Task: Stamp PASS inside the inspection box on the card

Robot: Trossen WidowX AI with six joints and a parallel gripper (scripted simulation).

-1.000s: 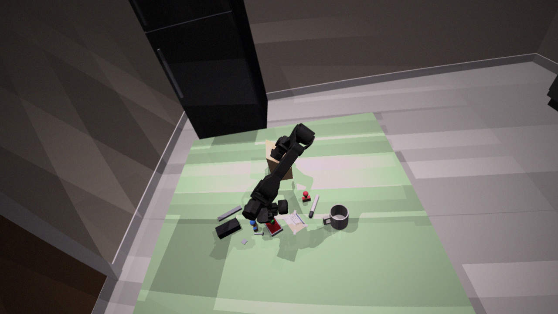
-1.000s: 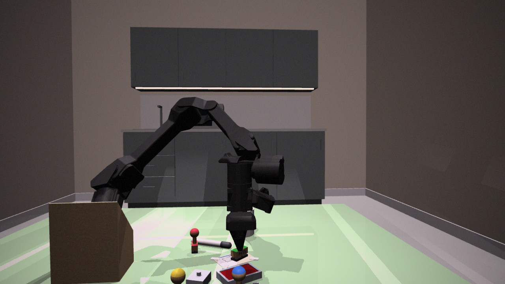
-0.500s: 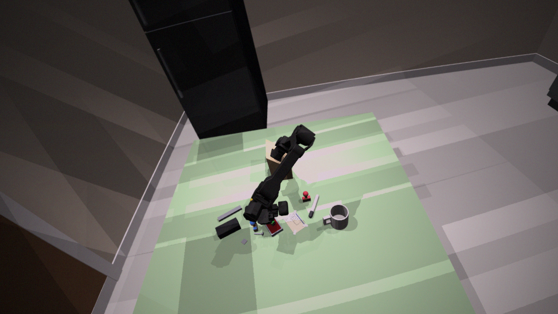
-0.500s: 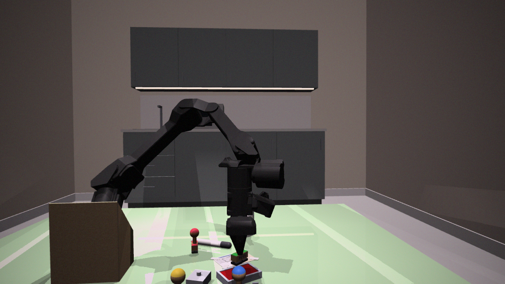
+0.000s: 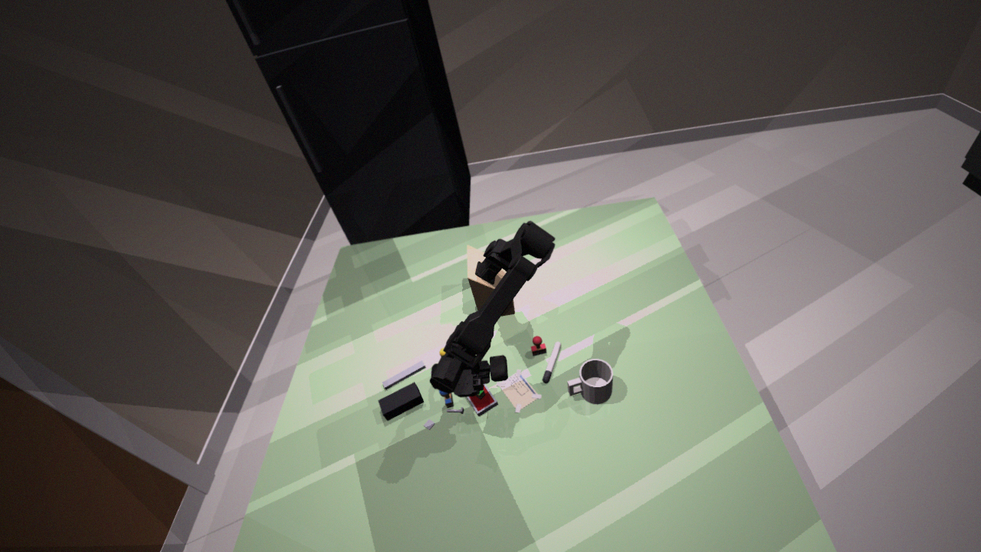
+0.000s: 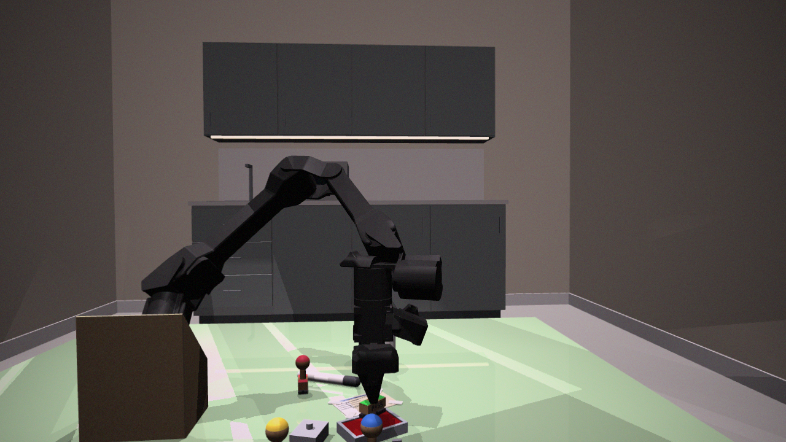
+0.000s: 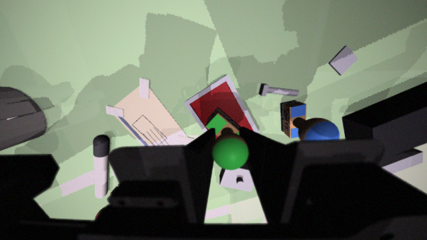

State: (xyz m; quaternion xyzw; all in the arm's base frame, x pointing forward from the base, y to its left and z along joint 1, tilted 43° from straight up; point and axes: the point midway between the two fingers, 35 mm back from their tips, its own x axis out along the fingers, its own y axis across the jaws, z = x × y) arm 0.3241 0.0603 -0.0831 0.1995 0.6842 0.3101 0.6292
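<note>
My gripper tip is 5 cm above the red ink pad. Round my gripper tip: blue-knobbed stamp 8 cm to the right, 3 cm below; then bolt 5 cm to the right, 5 cm below, 4 cm ahead; then green-knobbed PASS stamp right at my gripper tip.
</note>
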